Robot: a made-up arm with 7 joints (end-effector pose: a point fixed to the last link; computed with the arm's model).
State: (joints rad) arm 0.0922 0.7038 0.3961 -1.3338 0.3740 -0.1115 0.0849
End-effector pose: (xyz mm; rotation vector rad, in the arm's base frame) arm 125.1 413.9 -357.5 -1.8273 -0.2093 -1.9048
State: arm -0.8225 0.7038 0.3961 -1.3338 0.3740 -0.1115 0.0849
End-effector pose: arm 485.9 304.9 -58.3 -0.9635 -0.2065 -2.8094
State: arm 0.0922 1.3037 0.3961 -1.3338 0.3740 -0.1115 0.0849
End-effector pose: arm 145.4 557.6 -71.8 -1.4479 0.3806 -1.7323
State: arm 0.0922 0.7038 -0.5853 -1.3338 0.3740 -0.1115 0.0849
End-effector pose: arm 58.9 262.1 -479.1 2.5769 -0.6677 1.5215
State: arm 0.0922 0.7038 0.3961 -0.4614 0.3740 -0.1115 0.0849
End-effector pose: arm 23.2 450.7 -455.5 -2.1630 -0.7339 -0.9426
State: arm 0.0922 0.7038 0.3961 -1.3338 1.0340 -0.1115 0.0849
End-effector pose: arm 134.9 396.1 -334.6 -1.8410 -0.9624 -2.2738
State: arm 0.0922 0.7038 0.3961 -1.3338 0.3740 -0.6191 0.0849
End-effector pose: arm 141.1 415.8 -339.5 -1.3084 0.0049 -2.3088
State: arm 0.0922 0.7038 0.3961 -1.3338 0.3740 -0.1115 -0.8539
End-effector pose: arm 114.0 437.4 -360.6 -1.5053 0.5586 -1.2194
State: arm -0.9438 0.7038 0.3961 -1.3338 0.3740 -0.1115 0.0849
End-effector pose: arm 507.3 283.6 0.4 -0.8175 -0.2029 -2.9048
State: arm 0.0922 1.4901 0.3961 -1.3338 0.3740 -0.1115 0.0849
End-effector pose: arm 153.9 564.8 28.5 -1.3197 0.5428 -1.6590
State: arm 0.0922 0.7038 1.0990 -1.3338 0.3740 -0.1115 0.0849
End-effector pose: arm 51.8 509.3 -267.9 -1.1205 -0.7045 -1.8649
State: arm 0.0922 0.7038 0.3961 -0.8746 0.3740 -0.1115 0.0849
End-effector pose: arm 81.4 444.2 -415.5 -2.0486 -0.5009 -1.4170
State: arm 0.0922 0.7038 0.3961 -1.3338 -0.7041 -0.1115 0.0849
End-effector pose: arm 102.6 456.7 -356.4 -1.5075 0.7507 -1.1356
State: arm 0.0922 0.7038 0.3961 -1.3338 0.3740 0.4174 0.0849
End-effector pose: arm 103.1 405.5 -366.4 -2.2611 -0.4211 -1.3677
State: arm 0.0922 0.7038 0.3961 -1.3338 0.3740 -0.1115 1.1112
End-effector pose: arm 128.6 401.2 -332.2 1.5850 1.1489 2.1149
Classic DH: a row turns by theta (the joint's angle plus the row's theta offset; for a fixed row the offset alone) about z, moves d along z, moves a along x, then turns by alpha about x. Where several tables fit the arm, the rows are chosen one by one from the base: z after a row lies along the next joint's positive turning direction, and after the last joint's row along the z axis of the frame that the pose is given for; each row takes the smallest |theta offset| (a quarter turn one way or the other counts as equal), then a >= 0, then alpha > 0; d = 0 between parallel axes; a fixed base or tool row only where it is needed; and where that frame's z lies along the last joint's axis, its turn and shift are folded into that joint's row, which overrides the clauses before.
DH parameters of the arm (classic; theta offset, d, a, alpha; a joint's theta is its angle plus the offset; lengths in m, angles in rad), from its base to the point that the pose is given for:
base (fixed): 0 0.0513 -0.018 -1.2217
joint 1: 1.5708 0.0094 0.0239 1.5708
joint 2: 1.2217 -0.023 0.014 -1.5708
joint 3: -1.5708 -0.486 0.049 -1.5708
joint 4: 0 0 0.004 1.5708
joint 5: 0 -0.143 0.006 -1.5708
joint 6: 0 -0.012 -0.023 1.5708
joint 7: 0.8098 0 -0.029 3.1416
tool (fixed): 0.8098 0.025 0 0

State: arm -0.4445 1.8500 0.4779 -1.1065 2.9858 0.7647 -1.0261
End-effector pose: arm 93.5 446.5 315.9 1.1737 -0.5367 2.4366
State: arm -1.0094 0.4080 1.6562 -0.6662 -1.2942 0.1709 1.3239
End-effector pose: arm 518.0 302.5 -234.0 1.4110 2.1289 1.7773
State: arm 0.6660 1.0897 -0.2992 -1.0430 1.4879 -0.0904 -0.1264
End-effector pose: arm -184.7 461.0 -298.0 -2.5312 -0.7061 -0.7337
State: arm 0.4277 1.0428 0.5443 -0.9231 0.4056 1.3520 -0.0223
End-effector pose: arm -95.3 523.2 -215.5 -2.2644 -0.9669 0.4309
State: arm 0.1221 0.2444 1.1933 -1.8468 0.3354 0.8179 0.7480
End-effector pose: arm 12.3 296.8 -375.6 -1.4407 -2.0378 -1.7215
